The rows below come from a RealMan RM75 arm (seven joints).
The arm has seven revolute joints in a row. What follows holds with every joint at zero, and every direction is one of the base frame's.
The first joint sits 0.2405 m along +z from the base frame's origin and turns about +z.
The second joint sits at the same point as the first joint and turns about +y.
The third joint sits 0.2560 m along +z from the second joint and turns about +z.
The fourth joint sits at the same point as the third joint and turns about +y.
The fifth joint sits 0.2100 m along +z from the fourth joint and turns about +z.
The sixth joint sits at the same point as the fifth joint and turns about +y.
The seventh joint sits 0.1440 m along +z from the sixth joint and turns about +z.
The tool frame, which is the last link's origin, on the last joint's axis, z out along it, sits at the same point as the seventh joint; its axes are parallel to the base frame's.
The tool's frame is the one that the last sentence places.
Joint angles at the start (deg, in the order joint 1, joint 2, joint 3, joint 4, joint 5, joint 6, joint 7):
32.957, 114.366, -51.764, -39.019, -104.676, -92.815, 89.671
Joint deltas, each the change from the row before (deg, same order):
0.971, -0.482, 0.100, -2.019, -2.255, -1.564, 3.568
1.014, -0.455, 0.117, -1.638, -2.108, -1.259, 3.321
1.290, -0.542, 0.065, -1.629, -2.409, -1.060, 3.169
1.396, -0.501, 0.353, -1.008, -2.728, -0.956, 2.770
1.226, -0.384, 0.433, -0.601, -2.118, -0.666, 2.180
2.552, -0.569, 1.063, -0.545, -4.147, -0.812, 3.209
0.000, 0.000, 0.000, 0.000, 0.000, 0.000, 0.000
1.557, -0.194, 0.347, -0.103, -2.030, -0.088, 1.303
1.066, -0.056, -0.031, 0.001, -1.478, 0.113, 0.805
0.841, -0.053, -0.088, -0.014, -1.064, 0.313, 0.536
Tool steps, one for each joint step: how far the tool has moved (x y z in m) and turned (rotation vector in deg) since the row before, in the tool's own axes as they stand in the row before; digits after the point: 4 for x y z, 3 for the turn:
-0.0081, 0.0001, -0.0021, -0.987, 2.580, 0.735
-0.0072, -0.0003, -0.0020, -0.573, 2.456, 0.891
-0.0082, -0.0012, -0.0021, -0.153, 2.861, 0.555
-0.0064, -0.0016, -0.0021, 0.110, 2.867, 0.799
-0.0055, -0.0016, -0.0019, 0.275, 2.051, 0.758
-0.0105, -0.0038, -0.0023, 0.931, 3.538, 1.020
0.0000, 0.0000, 0.0000, 0.000, 0.000, 0.000
-0.0070, -0.0019, 0.0002, 0.584, 1.727, 0.074
-0.0043, -0.0013, 0.0012, 0.442, 1.409, -0.025
-0.0039, -0.0014, 0.0008, 0.552, 0.985, -0.174

